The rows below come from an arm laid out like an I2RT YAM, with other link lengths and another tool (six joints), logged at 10 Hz.
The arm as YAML. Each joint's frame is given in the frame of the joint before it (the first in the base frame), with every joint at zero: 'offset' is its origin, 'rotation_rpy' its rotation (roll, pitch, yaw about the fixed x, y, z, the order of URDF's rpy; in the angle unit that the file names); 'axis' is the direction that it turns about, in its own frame. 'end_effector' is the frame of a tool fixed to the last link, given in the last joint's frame.
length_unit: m
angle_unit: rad
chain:
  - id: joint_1
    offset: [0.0, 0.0, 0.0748]
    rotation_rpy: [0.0, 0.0, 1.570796]
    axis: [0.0, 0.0, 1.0]
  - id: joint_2
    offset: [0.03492, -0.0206, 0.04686]
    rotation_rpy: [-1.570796, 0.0, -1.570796]
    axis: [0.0, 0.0, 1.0]
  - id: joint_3
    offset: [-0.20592, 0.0, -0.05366]
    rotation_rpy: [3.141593, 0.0, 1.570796]
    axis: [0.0, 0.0, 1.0]
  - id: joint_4
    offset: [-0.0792, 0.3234, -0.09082]
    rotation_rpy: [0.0, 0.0, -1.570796]
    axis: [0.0, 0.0, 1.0]
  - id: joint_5
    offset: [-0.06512, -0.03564, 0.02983]
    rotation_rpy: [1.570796, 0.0, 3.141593]
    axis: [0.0, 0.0, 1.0]
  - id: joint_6
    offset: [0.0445, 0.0, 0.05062]
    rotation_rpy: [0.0, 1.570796, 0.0]
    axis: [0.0, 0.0, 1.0]
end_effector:
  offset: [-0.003, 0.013, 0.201]
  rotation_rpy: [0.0, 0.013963, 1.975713]
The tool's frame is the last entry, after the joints.
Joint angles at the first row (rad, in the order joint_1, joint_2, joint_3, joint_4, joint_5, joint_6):
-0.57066 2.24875 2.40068 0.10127 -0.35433 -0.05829
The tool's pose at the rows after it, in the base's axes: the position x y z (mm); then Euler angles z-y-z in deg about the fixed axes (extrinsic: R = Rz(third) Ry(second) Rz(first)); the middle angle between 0 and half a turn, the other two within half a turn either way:
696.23 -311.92 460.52 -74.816 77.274 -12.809
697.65 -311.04 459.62 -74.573 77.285 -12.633
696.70 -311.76 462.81 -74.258 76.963 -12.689
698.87 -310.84 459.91 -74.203 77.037 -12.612
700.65 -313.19 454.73 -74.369 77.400 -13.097
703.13 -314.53 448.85 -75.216 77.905 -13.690
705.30 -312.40 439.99 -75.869 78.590 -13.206
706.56 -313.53 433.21 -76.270 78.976 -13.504
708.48 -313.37 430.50 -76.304 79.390 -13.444
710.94 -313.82 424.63 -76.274 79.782 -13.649
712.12 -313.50 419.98 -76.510 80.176 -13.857
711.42 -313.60 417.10 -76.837 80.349 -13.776
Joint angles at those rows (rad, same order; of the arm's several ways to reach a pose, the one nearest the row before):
-0.57218 2.24725 2.38687 0.10123 -0.35284 -0.05830
-0.57066 2.25336 2.39292 0.10129 -0.35434 -0.05371
-0.57217 2.25653 2.40223 0.10123 -0.35437 -0.04606
-0.56911 2.26110 2.40072 0.10581 -0.35281 -0.04599
-0.56759 2.26716 2.39908 0.10588 -0.34364 -0.05365
-0.56298 2.27329 2.39755 0.10282 -0.32982 -0.07511
-0.56143 2.26276 2.36567 0.11191 -0.33744 -0.08893
-0.55990 2.25797 2.34391 0.12118 -0.33134 -0.09970
-0.55839 2.26867 2.35761 0.11051 -0.33135 -0.10278
-0.55531 2.27488 2.35470 0.11198 -0.32523 -0.10585
-0.55223 2.27185 2.34246 0.11348 -0.31906 -0.11351
-0.55376 2.26114 2.32100 0.12115 -0.32214 -0.11964

